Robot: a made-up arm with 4 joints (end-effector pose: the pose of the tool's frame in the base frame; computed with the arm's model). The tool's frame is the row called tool. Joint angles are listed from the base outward.
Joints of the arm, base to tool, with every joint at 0 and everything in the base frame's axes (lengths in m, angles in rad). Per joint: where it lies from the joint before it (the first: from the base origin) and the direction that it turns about. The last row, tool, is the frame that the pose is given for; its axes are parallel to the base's.
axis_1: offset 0 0 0.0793 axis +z
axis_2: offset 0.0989 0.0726 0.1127 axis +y
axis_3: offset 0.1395 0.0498 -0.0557 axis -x
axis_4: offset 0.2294 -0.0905 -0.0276 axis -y
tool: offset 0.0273 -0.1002 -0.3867
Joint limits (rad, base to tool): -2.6..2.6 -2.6..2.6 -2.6..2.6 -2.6..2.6
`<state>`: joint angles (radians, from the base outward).
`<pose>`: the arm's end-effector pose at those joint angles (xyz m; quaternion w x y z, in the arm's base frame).
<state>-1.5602 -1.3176 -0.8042 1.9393</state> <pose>-0.1047 -0.3751 0.8643 0.1219 0.3813 0.9151 0.0478</pose>
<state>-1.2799 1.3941 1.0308 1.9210</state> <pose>0.2450 -0.3424 -0.4887 0.9671 -0.1011 -0.2073 -0.1078</pose>
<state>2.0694 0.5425 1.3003 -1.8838</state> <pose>-0.1984 0.0829 0.3205 0.4657 -0.8832 -0.0268 0.0474</pose>
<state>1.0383 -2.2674 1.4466 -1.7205</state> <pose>-0.0840 0.0581 0.0926 0.9261 0.3364 -0.0409 -0.1659</pose>
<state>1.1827 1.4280 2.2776 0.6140</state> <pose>0.1866 0.4482 -0.3727 0.1125 0.4863 0.1269 -0.8572</pose>
